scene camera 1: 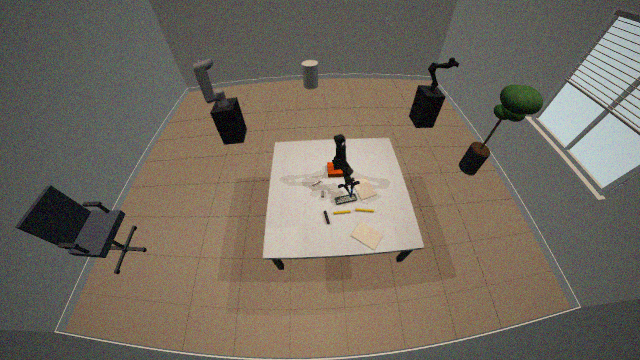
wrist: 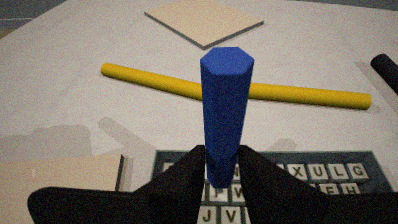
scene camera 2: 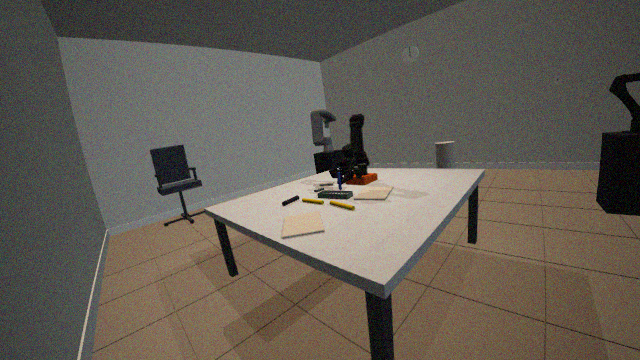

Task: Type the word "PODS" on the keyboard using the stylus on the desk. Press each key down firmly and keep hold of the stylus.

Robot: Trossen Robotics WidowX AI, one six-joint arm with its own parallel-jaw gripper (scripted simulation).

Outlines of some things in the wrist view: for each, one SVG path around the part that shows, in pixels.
The gripper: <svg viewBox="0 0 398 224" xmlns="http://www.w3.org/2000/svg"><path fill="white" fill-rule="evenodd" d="M240 145L238 156L239 177L251 224L398 224L398 192L327 195L321 190L317 190L315 187L303 182L301 179L294 177L282 167L277 166L247 145ZM205 145L197 145L158 177L142 185L134 192L62 188L57 186L40 188L33 191L27 199L29 213L35 224L197 224L205 181Z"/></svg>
A blue stylus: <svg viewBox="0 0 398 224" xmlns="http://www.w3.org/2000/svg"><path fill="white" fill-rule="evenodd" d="M239 47L214 47L200 59L207 178L212 187L217 189L218 193L221 193L222 189L228 188L235 173L251 87L250 82L254 58Z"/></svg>
